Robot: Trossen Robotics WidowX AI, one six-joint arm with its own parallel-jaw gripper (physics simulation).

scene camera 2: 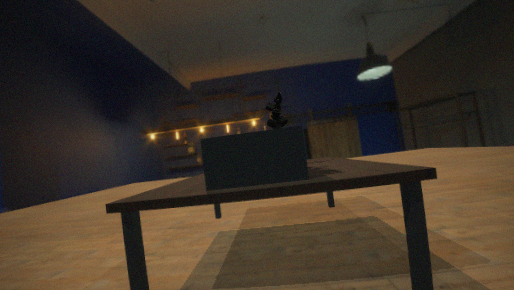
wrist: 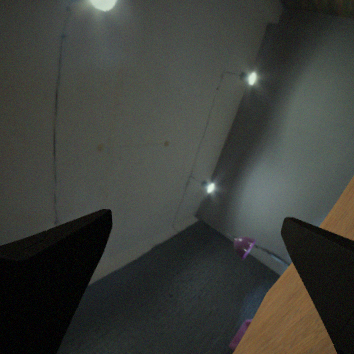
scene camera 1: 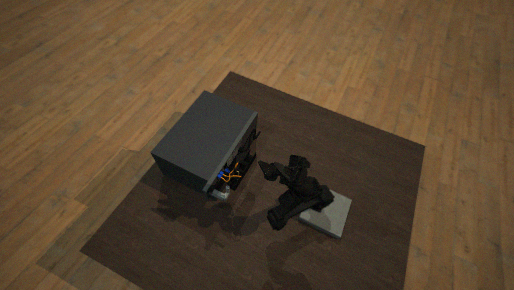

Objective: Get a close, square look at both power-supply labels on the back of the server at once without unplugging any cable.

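Pixels of known places: gripper, fingertip midpoint: (scene camera 2: pixel 278 96) (wrist: pixel 198 222) (scene camera 1: pixel 266 162); arm's base at its link origin: (scene camera 1: pixel 316 204).
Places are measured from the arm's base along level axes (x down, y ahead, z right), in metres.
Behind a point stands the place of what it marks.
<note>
The server (scene camera 1: pixel 205 137) {z 0.001, x -0.192, y 0.597 m} (scene camera 2: pixel 255 160) {z 0.035, x -0.070, y 0.766 m} is a dark grey box on the table. In scene camera 1 its back faces the arm, seen steeply from above. Orange cables (scene camera 1: pixel 233 176) {z -0.130, x -0.213, y 0.381 m} with blue ends and dark cables (scene camera 1: pixel 246 145) {z 0.135, x -0.038, y 0.444 m} are at that back. The two power-supply labels cannot be made out; scene camera 2 shows another side of the server. My gripper (wrist: pixel 198 222) {z -0.152, x -0.484, y 0.244 m} is open and empty, with its two black fingers wide apart in the wrist view. It is held up in the air, apart from the server. The server does not show in the wrist view.
The black arm (scene camera 1: pixel 300 185) {z -0.184, x -0.491, y 0.117 m} (scene camera 2: pixel 276 117) {z -0.126, x -0.354, y 0.123 m} stands on a light grey base plate (scene camera 1: pixel 337 220) {z -0.031, x 0.001, y -0.115 m} on the dark table (scene camera 1: pixel 350 145) {z 0.444, x 0.035, y -0.080 m} (scene camera 2: pixel 370 172) {z -0.421, x 0.034, y 0.793 m}. A small pale object (scene camera 1: pixel 220 194) {z -0.193, x -0.113, y 0.416 m} lies by the server's near back corner. The wrist view shows ceiling, walls, lamps (wrist: pixel 244 247) and wood floor.
</note>
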